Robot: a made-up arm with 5 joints.
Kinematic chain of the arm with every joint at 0, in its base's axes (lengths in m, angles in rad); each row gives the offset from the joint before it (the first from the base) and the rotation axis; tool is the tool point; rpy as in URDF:
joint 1: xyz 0.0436 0 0.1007 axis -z
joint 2: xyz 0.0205 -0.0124 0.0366 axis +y
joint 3: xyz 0.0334 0 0.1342 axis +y
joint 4: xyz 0.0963 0 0.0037 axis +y
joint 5: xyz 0.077 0.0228 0 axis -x
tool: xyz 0 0 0 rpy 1.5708 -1.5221 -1.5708
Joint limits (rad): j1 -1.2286..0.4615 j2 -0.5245..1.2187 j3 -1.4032..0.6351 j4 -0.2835..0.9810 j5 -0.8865..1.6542
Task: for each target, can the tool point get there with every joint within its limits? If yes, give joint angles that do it. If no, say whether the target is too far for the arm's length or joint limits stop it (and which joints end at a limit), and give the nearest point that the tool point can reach.
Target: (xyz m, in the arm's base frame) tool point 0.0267 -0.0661 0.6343
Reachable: no: too far | nearest point 0.0224 -0.0286 0.4441 | short by 0.194 m
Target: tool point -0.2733 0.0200 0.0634
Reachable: no: joint limits stop it (at a limit: joint 1, joint 2, joint 3, joint 4) | nearest point 0.0544 0.0612 0.0355 | short by 0.331 m
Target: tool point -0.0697 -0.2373 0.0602
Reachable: no: joint limits stop it (at a limit: joint 1, joint 2, joint 3, joint 4) | nearest point 0.1031 -0.0180 0.0355 | short by 0.280 m
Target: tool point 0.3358 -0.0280 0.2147
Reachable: yes | joints 0.1311 0.7371 -1.0785 0.8166 -0.0985
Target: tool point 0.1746 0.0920 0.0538
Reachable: yes | joints -0.5471 0.7871 0.2887 0.8726 0.6358
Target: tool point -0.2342 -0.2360 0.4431
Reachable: no: too far | nearest point -0.0337 -0.0657 0.4209 | short by 0.264 m
